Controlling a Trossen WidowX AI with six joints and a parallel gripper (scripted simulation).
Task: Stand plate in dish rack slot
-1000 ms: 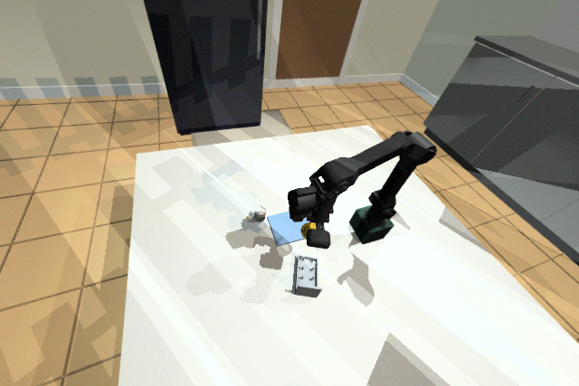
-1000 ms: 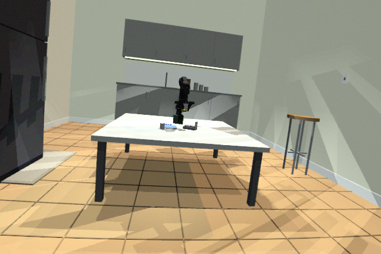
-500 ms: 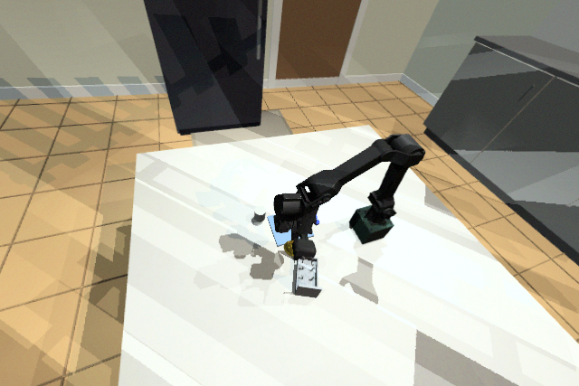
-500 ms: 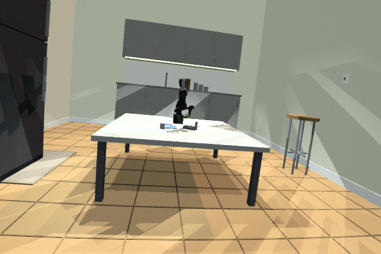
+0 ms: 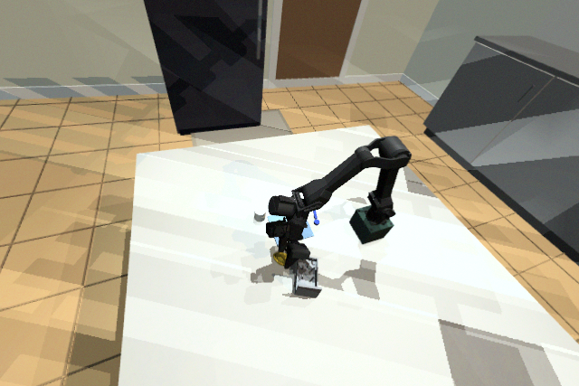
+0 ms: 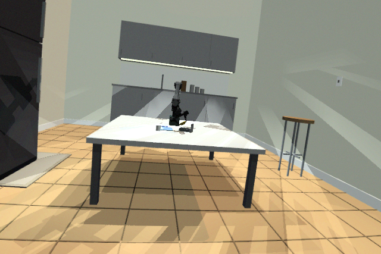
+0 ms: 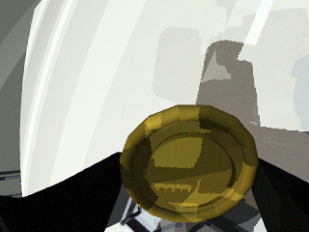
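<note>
Now: the grey dish rack 9 cm behind my gripper tip, 5 cm below it and 3 cm to the left of it. From my gripper tip the other things lie so: blue spoon 19 cm to the right, 19 cm behind, 7 cm below; yellow plate 1 cm above; white cup 22 cm to the right, 5 cm below, 4 cm ahead.
</note>
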